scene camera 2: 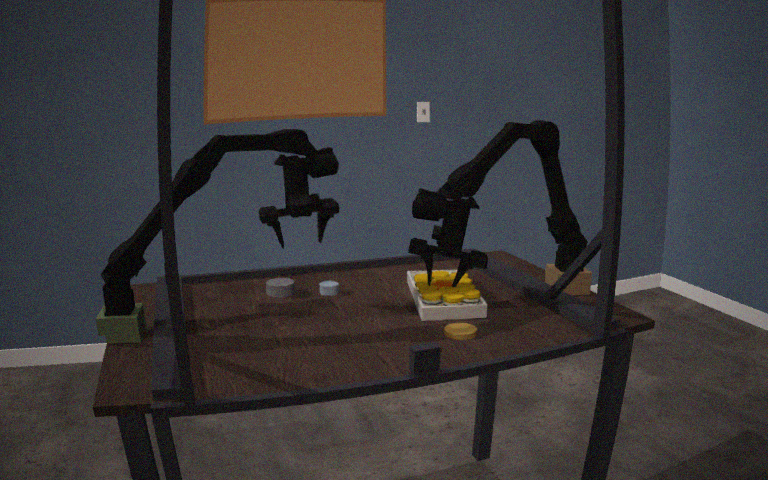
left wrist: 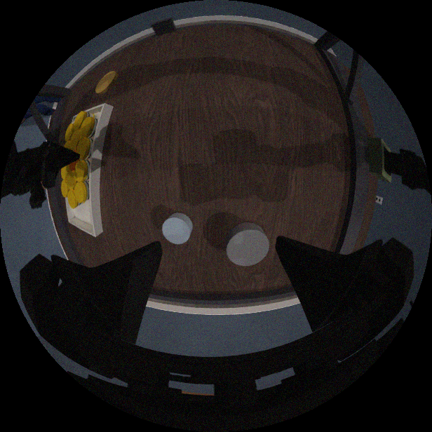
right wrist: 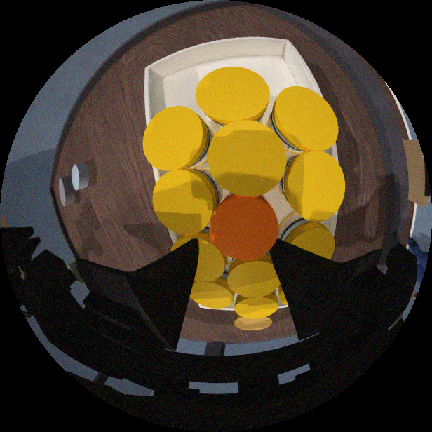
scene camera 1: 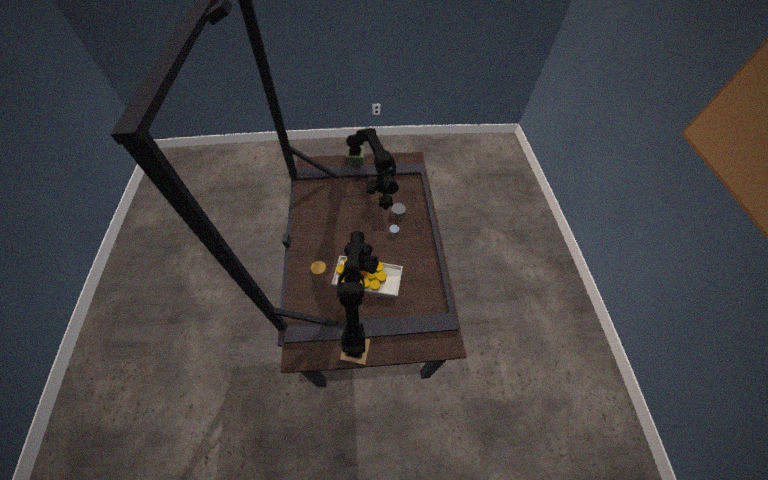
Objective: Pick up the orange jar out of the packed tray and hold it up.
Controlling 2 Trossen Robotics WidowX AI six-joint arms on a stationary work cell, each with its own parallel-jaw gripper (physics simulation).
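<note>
My left gripper is there in the pictures, and the left wrist view shows it too. My right gripper is there as well, and you can see it in the right wrist view and in the left wrist view. The pictures also show an orange jar, a grey cylinder and a pale blue cylinder, along with a tray.
</note>
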